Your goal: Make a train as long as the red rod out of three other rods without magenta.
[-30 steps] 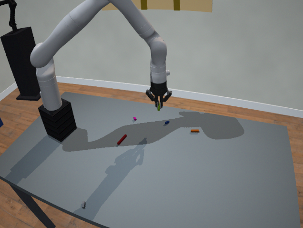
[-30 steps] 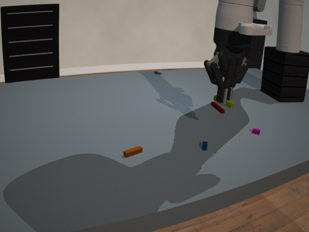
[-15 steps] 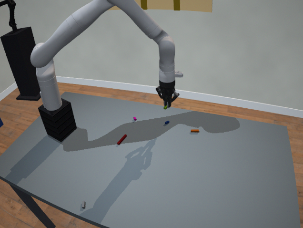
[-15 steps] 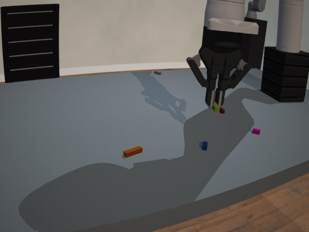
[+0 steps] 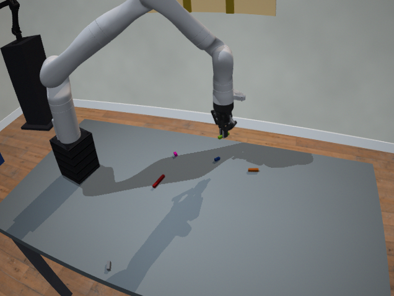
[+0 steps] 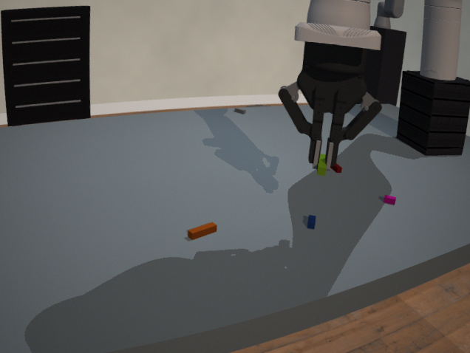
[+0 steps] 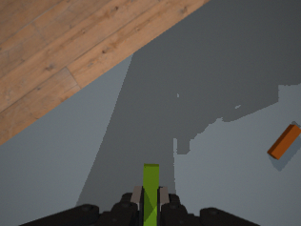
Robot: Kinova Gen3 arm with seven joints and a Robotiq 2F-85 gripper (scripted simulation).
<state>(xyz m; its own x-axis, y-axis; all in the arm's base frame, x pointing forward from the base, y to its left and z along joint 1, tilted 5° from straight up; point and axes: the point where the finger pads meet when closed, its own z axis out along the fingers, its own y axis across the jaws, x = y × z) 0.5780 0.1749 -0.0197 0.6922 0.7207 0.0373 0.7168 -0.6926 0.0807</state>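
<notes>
Right now my hand is 130 mm short of the orange rod, 120 mm above it and 70 mm to the left of it. Round my hand: magenta rod 200 mm behind, 120 mm below, 10 mm to the right; then lime rod 10 mm below; then red rod 220 mm behind, 180 mm to the right, 120 mm below.
</notes>
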